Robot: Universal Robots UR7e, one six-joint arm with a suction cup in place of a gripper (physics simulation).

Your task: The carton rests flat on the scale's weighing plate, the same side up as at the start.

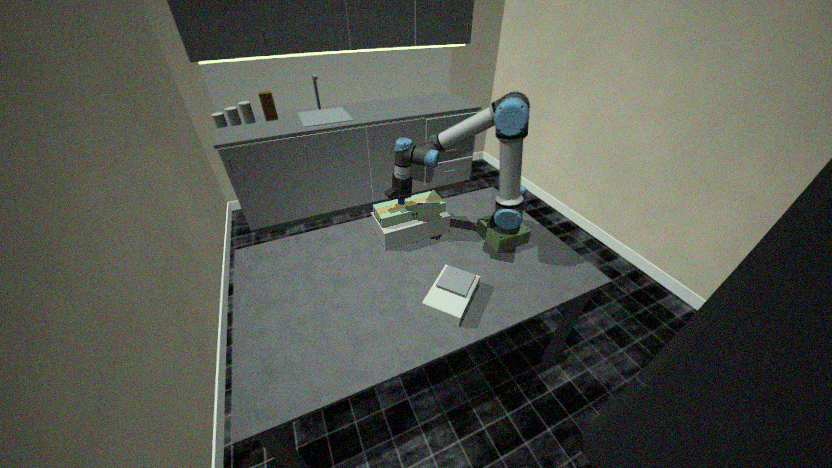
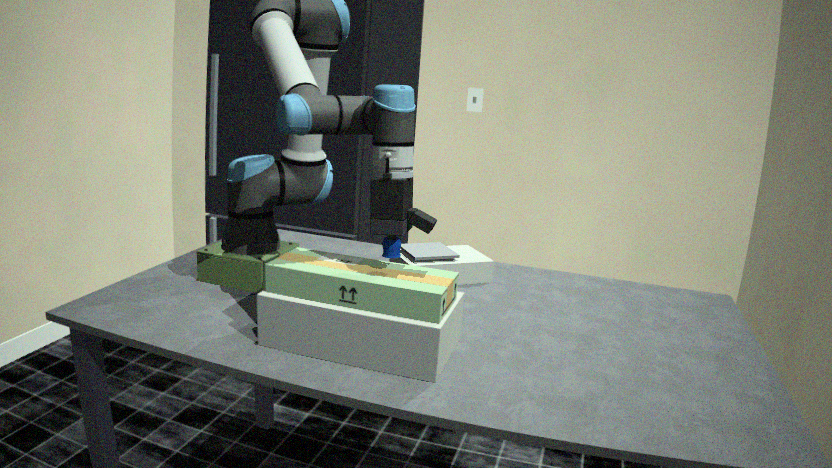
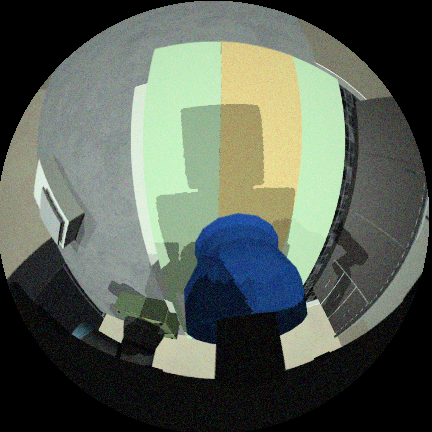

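Where they show: hand, its tool point: (image 1: pixel 401 202) (image 2: pixel 391 255) (image 3: pixel 237 252); arm's base, origin of its link: (image 2: pixel 250 246) (image 3: pixel 144 325).
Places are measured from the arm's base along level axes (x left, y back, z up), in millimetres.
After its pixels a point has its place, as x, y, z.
Observation:
The carton, pale green with an orange tape band (image 1: pixel 401 218) @(-249, -458, 56) (image 2: pixel 384 295) @(-382, -440, 63) (image 3: pixel 182 75) @(-278, -523, 83), lies flat on a long white block (image 1: pixel 407 235) @(-202, -452, -21) (image 2: pixel 349 337) @(-396, -383, -22) (image 3: pixel 138 130) @(-219, -511, 27), up-arrows upright on its side. My gripper, a blue suction cup (image 1: pixel 401 201) (image 2: pixel 392 256) (image 3: pixel 237 232), is just above the carton's top, seemingly with a small gap and holding nothing. The scale (image 1: pixel 446 302) @(238, -529, -18) (image 2: pixel 472 257) @(201, -553, -19) is a low white body with a grey weighing plate (image 1: pixel 456 281) @(181, -440, -2) (image 2: pixel 429 252) @(145, -442, -2) (image 3: pixel 52 209) @(111, -452, -4); it stands apart from the block, and the plate is bare.
The green arm base (image 1: pixel 503 237) @(71, -75, 1) (image 2: pixel 232 268) @(-104, 2, -28) (image 3: pixel 135 306) @(-4, -96, -30) stands beside the block's end. All stand on a grey table (image 1: pixel 314 325) @(33, -999, -79) (image 2: pixel 610 349) @(-174, -893, -79). A counter (image 1: pixel 384 113) with a sink, a tap and canisters runs along the wall behind.

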